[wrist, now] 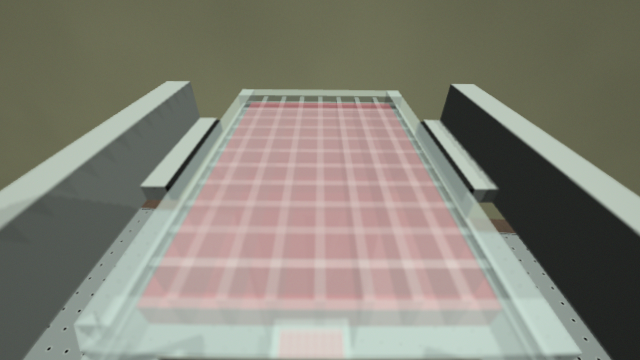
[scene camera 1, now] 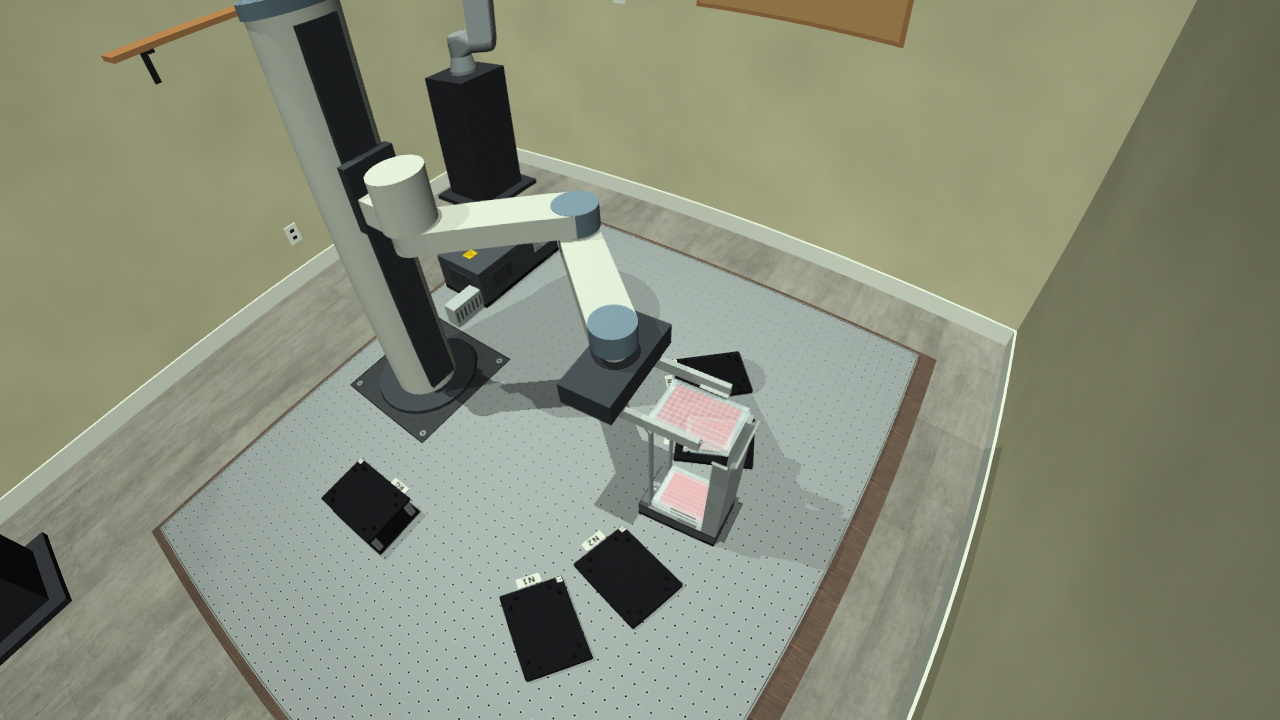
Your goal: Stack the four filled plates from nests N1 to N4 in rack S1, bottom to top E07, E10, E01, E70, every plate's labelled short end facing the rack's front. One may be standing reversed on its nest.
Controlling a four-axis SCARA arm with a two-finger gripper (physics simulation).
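You can see a pink-filled plate in both the wrist view and scene camera 1, and the spot on the plate (wrist: 308, 217) is the same spot as (scene camera 1: 682, 404). My gripper's there in the wrist view and in scene camera 1 too, and on my gripper (wrist: 69, 210) and (scene camera 1: 690, 375) are the same spot.
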